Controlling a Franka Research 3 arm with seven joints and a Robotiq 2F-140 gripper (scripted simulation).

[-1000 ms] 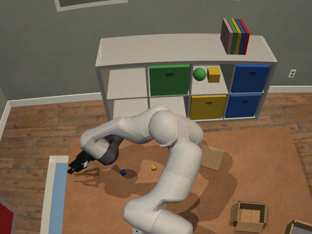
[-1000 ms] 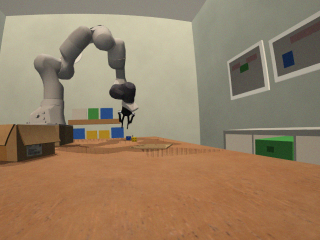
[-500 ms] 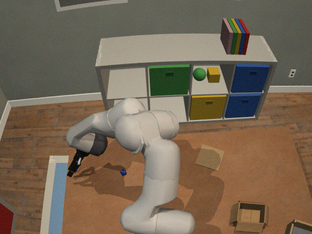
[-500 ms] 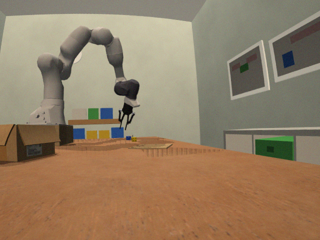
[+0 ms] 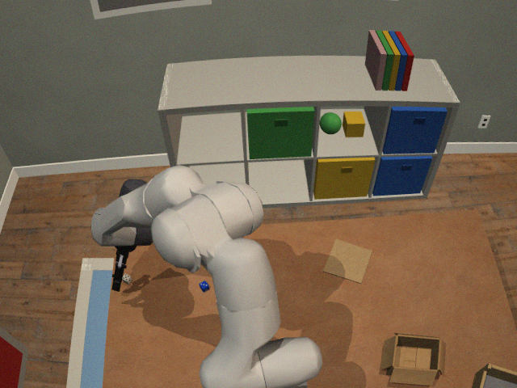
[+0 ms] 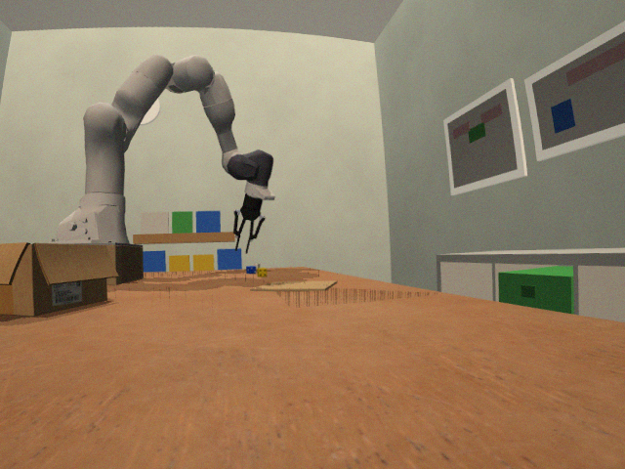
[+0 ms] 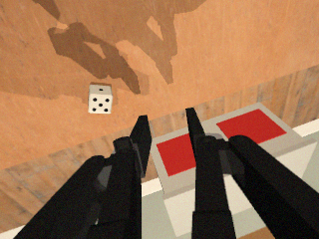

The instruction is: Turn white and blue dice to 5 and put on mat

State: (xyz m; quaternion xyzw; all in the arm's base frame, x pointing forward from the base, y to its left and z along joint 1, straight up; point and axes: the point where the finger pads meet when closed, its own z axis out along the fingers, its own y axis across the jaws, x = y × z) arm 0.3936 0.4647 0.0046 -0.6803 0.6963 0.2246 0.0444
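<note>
Now: the white die 100 mm below my hand and 50 mm ahead of it. Also, from my hand: tan mat 760 mm to the right, 120 mm ahead, 110 mm below; yellow die 440 mm to the right, 100 mm below, 60 mm ahead; blue die 270 mm to the right, 100 mm below, 30 mm ahead.
</note>
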